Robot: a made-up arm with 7 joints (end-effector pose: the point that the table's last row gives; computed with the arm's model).
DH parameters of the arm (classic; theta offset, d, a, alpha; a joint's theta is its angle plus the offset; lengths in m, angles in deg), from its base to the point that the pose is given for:
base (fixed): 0 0 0 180
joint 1: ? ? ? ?
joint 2: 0 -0.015 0 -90
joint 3: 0 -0.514 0 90
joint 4: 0 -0.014 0 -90
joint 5: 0 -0.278 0 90
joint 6: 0 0 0 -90
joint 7: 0 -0.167 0 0
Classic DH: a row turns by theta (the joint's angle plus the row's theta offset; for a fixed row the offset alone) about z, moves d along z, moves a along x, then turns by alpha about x.
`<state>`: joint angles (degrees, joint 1 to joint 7).
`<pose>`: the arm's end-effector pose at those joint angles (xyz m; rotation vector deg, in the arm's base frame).
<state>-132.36 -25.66 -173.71 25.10 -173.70 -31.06 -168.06</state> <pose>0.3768 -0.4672 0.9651 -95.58 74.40 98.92</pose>
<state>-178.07 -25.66 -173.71 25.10 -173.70 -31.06 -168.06</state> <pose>0.5976 -0.0565 0.9651 127.61 -34.29 -113.29</pose>
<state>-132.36 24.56 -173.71 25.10 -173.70 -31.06 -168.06</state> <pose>-0.1130 0.0699 1.1860 -130.27 92.73 40.53</pose>
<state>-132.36 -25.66 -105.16 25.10 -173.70 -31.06 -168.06</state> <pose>0.1014 -0.4650 1.0550 -27.37 125.72 66.73</pose>
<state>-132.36 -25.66 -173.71 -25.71 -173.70 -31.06 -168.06</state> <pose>0.2086 -0.2240 1.1853 -132.99 97.14 42.74</pose>
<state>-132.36 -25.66 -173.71 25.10 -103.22 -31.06 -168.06</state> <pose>0.2942 -0.4767 1.0196 -27.80 145.98 87.90</pose>
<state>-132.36 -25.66 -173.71 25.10 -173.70 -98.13 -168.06</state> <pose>0.3164 -0.4139 0.7991 -27.76 30.63 132.23</pose>
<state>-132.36 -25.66 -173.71 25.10 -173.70 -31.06 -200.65</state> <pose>0.3768 -0.4672 0.9651 -103.61 41.03 78.91</pose>
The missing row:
joint 1: 0 -0.3 0 90
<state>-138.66 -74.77 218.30 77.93 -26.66 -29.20 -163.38</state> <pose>0.3640 -0.6826 0.2050 -65.53 -36.68 -39.14</pose>
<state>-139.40 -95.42 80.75 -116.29 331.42 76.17 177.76</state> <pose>0.1586 -0.5821 0.2595 -23.07 139.82 103.84</pose>
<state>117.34 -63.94 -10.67 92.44 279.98 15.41 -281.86</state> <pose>0.2001 0.1794 0.8962 -91.04 128.75 53.86</pose>
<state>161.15 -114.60 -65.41 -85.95 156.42 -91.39 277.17</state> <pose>0.4535 0.3996 -0.1285 -17.76 -45.04 39.06</pose>
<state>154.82 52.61 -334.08 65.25 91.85 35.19 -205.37</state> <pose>-0.7736 -0.0564 0.4894 -41.39 87.67 -91.16</pose>
